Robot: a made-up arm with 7 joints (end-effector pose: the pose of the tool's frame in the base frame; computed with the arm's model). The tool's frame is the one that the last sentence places. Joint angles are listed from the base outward.
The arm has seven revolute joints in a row. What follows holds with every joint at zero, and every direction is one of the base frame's. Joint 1 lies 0.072 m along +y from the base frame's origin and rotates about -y. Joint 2 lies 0.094 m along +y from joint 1 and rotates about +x. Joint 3 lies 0.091 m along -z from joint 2 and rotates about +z. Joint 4 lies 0.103 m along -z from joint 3 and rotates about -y. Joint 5 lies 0.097 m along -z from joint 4 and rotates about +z. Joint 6 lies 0.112 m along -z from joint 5 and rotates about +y. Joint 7 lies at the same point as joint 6 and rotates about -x. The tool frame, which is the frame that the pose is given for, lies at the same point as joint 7; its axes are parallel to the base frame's.
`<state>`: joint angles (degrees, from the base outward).
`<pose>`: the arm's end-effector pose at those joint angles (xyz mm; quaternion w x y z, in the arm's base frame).
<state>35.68 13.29 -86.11 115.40 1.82 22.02 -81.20</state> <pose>94.9 6.7 -110.2 0.4692 0.0537 -0.8777 -0.0810</pose>
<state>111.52 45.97 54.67 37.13 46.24 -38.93 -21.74</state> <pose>137.6 496.8 132.7 0.3896 0.1946 0.5515 -0.7115</pose>
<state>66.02 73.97 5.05 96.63 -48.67 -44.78 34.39</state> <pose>110.9 334.3 177.0 0.0747 0.7518 -0.2974 -0.5838</pose>
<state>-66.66 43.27 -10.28 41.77 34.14 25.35 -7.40</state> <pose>-195.3 387.7 -233.5 0.8807 0.2760 0.3823 -0.0453</pose>
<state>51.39 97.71 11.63 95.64 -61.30 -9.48 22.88</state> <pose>76.5 332.3 199.6 0.1530 0.9138 -0.1219 -0.3559</pose>
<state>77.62 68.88 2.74 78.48 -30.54 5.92 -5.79</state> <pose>117.9 389.4 183.5 0.1498 0.7676 -0.6216 0.0441</pose>
